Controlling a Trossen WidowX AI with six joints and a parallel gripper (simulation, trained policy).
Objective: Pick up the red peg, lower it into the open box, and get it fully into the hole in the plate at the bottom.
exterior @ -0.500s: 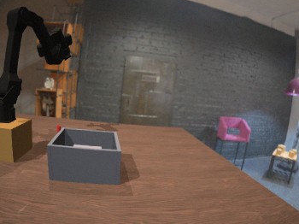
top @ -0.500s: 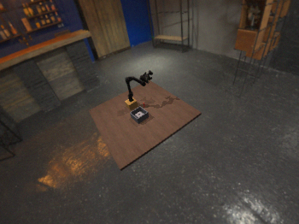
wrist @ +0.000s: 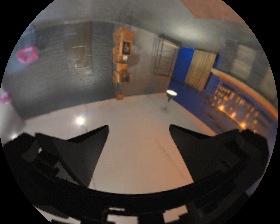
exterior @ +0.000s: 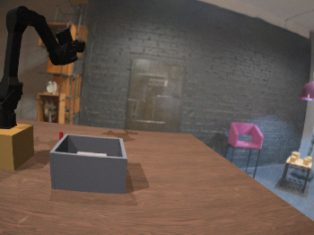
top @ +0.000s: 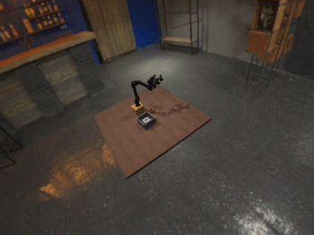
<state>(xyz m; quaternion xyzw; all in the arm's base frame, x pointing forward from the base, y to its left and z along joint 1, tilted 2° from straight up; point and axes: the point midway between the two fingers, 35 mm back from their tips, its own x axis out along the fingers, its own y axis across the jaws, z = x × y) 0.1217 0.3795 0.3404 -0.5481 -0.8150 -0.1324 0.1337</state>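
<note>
Right now my gripper tip is 8 cm short of the red peg, 30 cm to the left of it and 43 cm above it. Round my gripper tip: plate 21 cm ahead, 49 cm to the right, 42 cm below; then grey box 21 cm ahead, 49 cm to the right, 44 cm below.
</note>
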